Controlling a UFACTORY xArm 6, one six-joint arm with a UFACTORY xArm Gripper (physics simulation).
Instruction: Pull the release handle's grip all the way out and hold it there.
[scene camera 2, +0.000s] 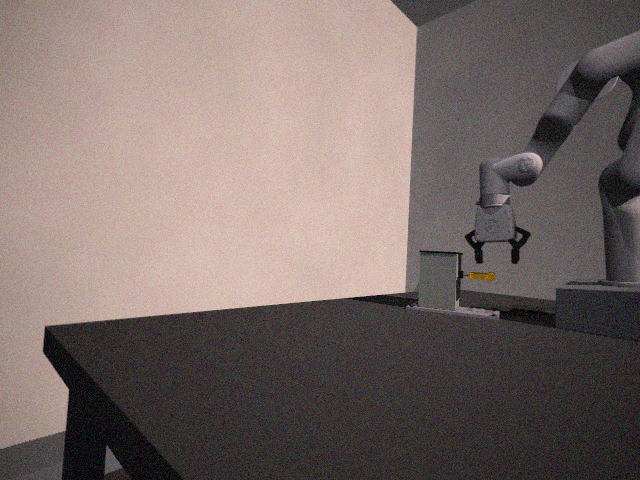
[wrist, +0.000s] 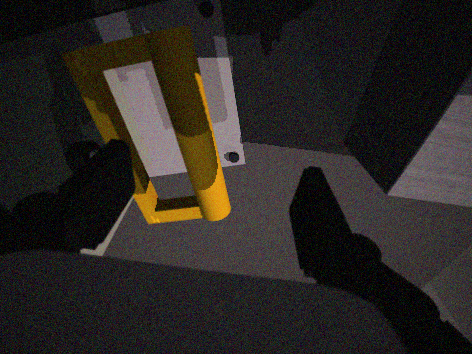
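Note:
The release handle's yellow grip sticks out sideways on a thin dark rod from an upright pale grey-green box. In the wrist view the grip is an open frame with a thick round bar on its right side, partly in shadow. My gripper is open and empty, pointing down. It hangs a little above the grip, with its centre shifted toward the grip's outer end. In the wrist view the round bar shows between the fingers, and the left finger covers part of the flat side.
The box stands on a light base plate with dark round holes in the wrist view. A dark table fills the foreground. The arm's grey base block stands to the right. A large pale wall rises behind the table.

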